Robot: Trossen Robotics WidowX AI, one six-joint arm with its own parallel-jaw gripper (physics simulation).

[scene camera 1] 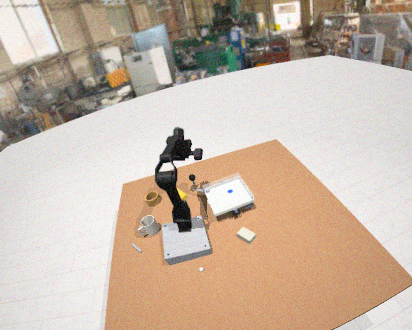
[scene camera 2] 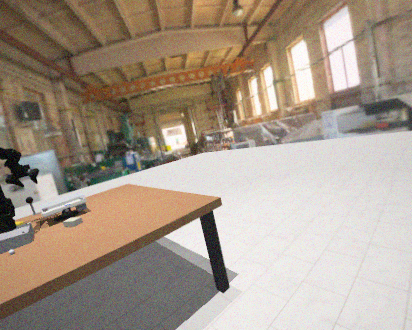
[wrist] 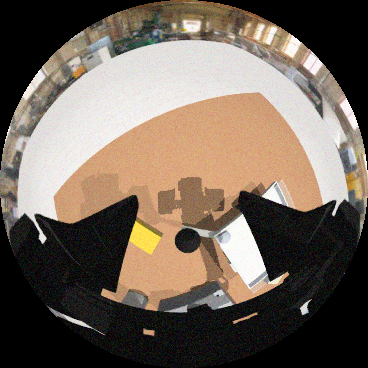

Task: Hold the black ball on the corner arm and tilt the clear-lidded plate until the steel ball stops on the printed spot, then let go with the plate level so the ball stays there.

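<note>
The black ball (scene camera 1: 192,177) (scene camera 2: 29,200) (wrist: 187,240) stands on its stalk at the end of the plate's corner arm. My gripper (scene camera 1: 191,154) (scene camera 2: 24,178) (wrist: 189,198) is open and empty above the black ball, apart from it. The white, clear-lidded plate (scene camera 1: 222,200) (scene camera 2: 65,204) (wrist: 241,245) looks tilted, its corner-arm side lower. The steel ball (scene camera 1: 207,189) (wrist: 223,236) lies in the plate's corner next to the corner arm, away from the spot. The printed blue spot (scene camera 1: 230,191) shows near the plate's middle in scene camera 1; it does not show in the wrist view.
A yellow block (scene camera 1: 182,194) (wrist: 146,238) and a brown cup (scene camera 1: 152,199) lie left of the black ball. A white mug (scene camera 1: 149,226) stands beside the arm's grey base (scene camera 1: 186,245). A pale block (scene camera 1: 246,235) (scene camera 2: 73,222) is in front of the plate. A small white ball (scene camera 1: 201,269) (scene camera 2: 11,252) lies in front of the base.
</note>
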